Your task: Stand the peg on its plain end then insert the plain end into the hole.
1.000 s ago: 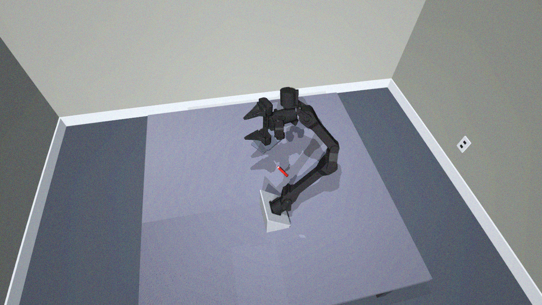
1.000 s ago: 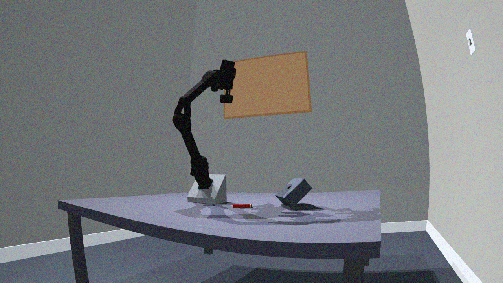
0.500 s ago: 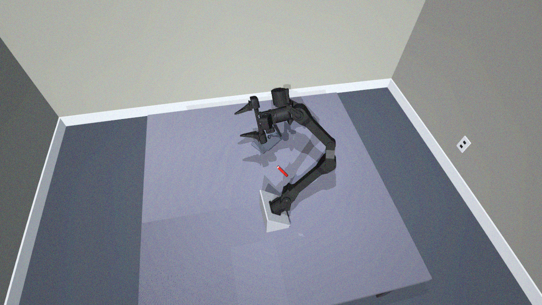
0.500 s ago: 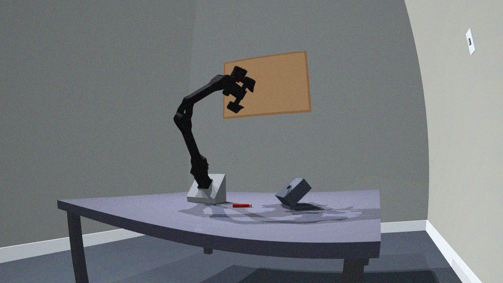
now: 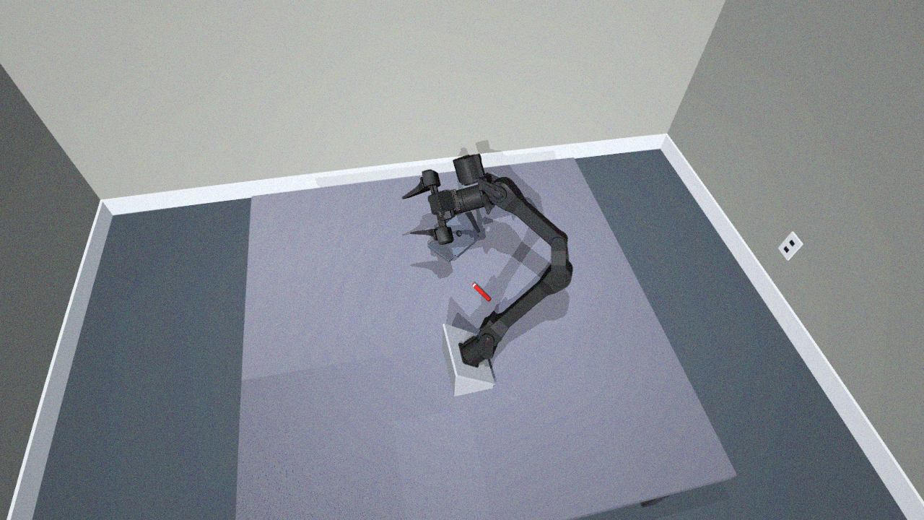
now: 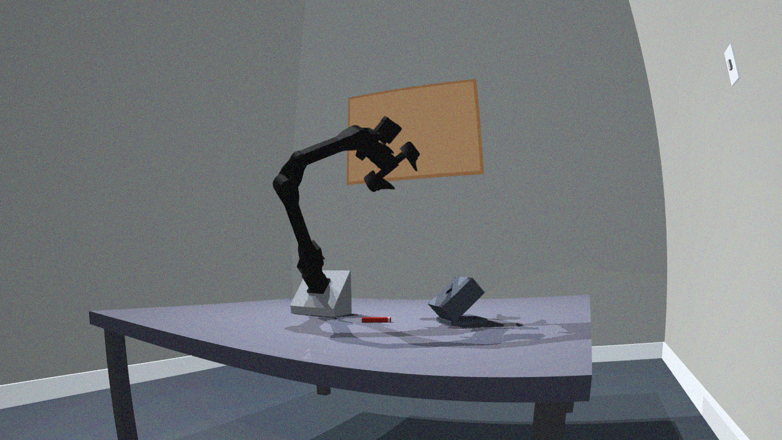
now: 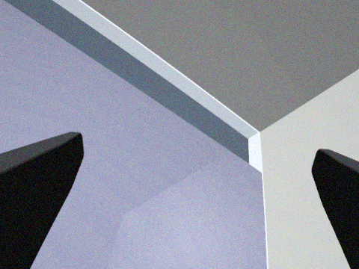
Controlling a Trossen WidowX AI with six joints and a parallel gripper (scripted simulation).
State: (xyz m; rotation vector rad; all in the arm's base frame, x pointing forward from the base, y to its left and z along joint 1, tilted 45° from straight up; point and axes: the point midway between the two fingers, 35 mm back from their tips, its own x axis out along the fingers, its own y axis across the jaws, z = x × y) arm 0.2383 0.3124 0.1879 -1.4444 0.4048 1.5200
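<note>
The red peg lies 42 cm below my gripper tip, 22 cm to the right of it and 2 cm ahead of it. Also, from my gripper tip: grey sloped panel: 36 cm below, 21 cm ahead, 18 cm to the right.
</note>
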